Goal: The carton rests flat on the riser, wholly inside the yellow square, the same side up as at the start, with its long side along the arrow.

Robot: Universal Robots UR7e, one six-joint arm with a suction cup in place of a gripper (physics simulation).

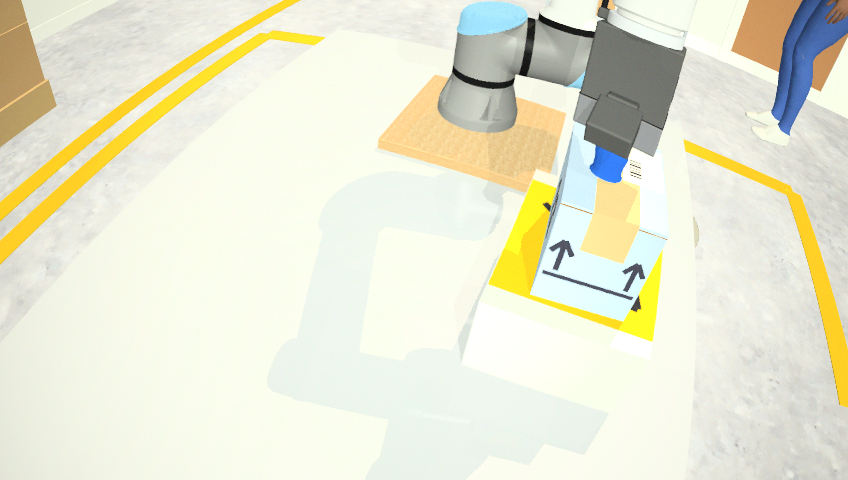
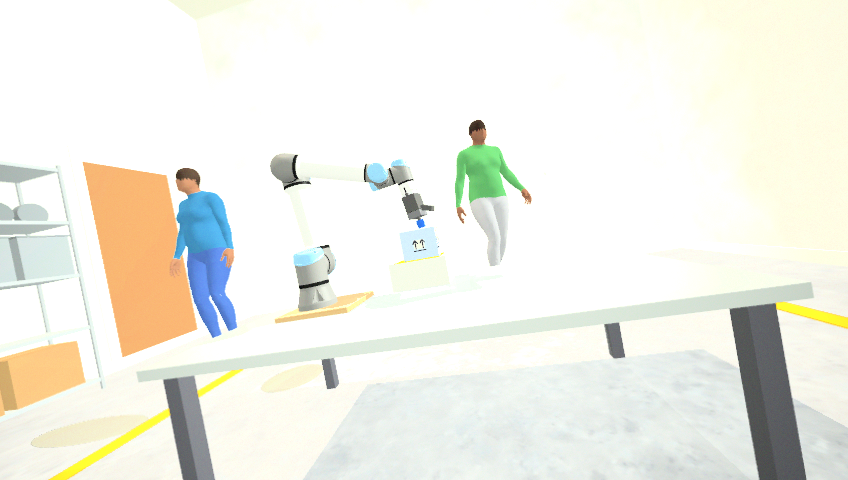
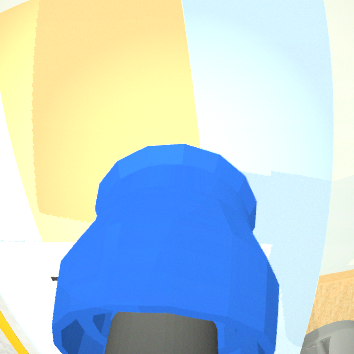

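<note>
The light-blue carton (image 1: 594, 269) (image 2: 418, 241) (image 3: 263, 88) has a tan tape strip on top and two up-arrows on its near side. It rests flat on the yellow square (image 1: 513, 256) on top of the white riser (image 1: 534, 351) (image 2: 417, 275). Yellow shows to its left, front and right. A black arrowhead (image 1: 636, 304) of the floor mark peeks out at its near right corner. My blue suction cup (image 1: 607, 166) (image 2: 420, 223) (image 3: 175, 225) hangs just above the far part of the carton's top and holds nothing.
The arm's base stands on a wooden plate (image 1: 427, 134) behind the riser. A person in blue (image 2: 203, 250) and a person in green (image 2: 485, 185) stand beyond the table. A shelf rack (image 2: 27, 171) and an orange panel (image 2: 137, 250) are at the left. Yellow lines (image 1: 814, 250) mark the floor.
</note>
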